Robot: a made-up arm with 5 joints.
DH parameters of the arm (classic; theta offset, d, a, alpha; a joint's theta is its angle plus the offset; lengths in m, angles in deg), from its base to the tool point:
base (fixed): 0 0.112 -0.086 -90
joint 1: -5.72 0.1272 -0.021 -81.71
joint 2: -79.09 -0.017 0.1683 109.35
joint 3: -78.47 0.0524 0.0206 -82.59
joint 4: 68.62 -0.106 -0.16 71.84
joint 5: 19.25 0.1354 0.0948 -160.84
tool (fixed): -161.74 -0.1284 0 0
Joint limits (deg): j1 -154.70..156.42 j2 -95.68..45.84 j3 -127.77..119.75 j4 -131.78..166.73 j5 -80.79..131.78
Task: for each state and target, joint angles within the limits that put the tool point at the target. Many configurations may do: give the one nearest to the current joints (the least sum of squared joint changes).
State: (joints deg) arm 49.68 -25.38 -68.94 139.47 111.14
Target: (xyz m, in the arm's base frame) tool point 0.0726 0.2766 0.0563
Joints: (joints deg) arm 57.09 -40.14 -93.42 129.23 103.98
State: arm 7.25 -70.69 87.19 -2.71 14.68
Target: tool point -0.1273 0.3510 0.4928
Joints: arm 49.53 -39.07 49.37 3.59 8.97
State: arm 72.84 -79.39 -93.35 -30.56 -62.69
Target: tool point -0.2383 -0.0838 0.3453
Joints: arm 69.69 -55.81 -95.92 -26.42 -52.13
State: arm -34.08 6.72 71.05 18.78 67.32
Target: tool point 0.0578 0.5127 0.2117
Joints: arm -22.30 30.00 86.07 40.44 58.50
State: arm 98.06 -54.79 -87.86 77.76 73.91
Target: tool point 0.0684 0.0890 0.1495
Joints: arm 64.68 -54.38 -84.28 62.18 70.16
